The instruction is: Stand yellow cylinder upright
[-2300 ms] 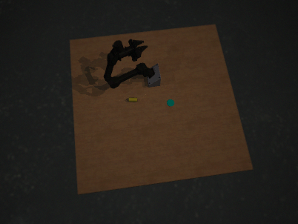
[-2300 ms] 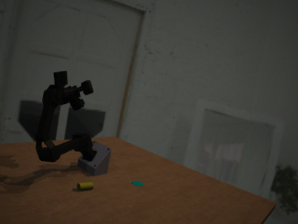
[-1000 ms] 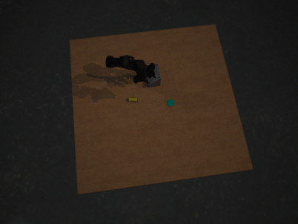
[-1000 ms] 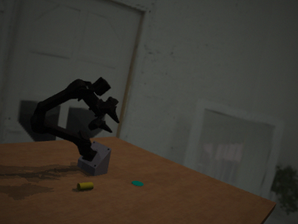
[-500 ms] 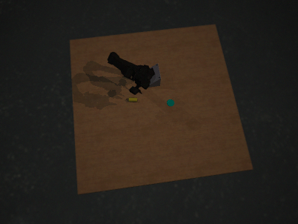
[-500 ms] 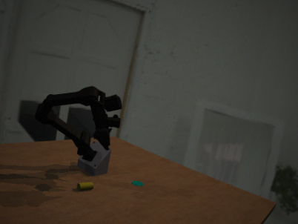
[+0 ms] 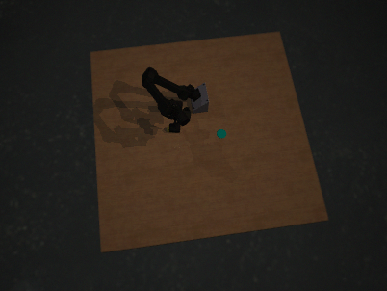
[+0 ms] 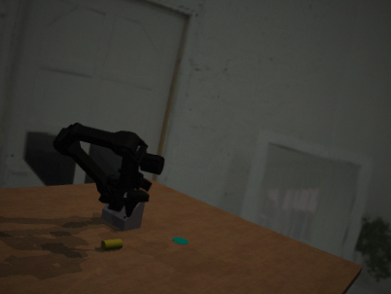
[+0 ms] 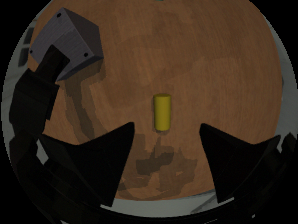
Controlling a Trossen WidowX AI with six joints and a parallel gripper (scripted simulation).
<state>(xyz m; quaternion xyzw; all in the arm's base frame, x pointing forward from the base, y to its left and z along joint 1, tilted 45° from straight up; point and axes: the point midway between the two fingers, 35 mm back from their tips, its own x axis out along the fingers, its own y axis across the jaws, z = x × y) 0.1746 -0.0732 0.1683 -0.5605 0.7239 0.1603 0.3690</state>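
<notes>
Now: the yellow tall cylinder 11 cm below my gripper tip, 2 cm to the right of it and 1 cm behind it. Also, from my gripper tip: cyan circle (26 cm to the left, 13 cm below, 9 cm ahead).
</notes>
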